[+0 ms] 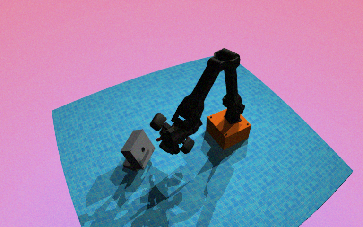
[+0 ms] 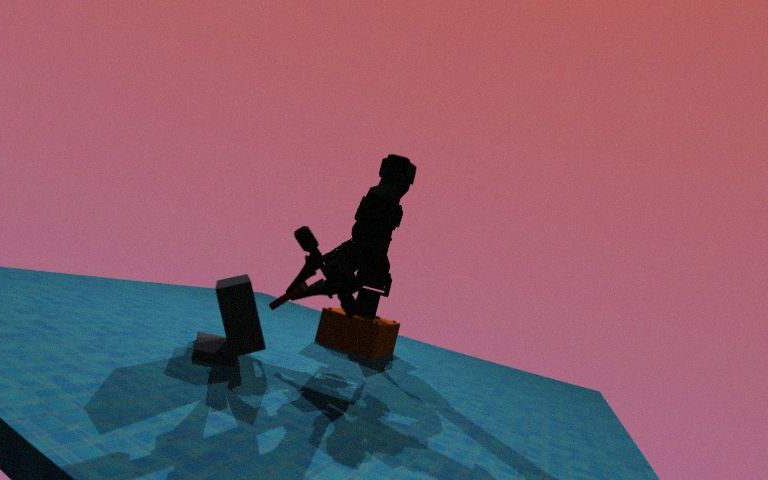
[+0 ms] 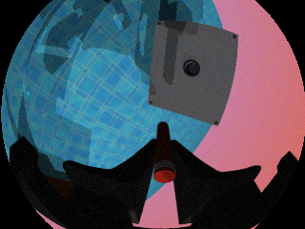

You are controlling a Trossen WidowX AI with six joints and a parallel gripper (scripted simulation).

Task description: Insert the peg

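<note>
My gripper tip is 110 mm short of the grey sloped panel, 10 mm to the left of it and 40 mm above it. Also, from my gripper tip: red round peg (10 mm behind, 10 mm to the left, 10 mm above).
</note>
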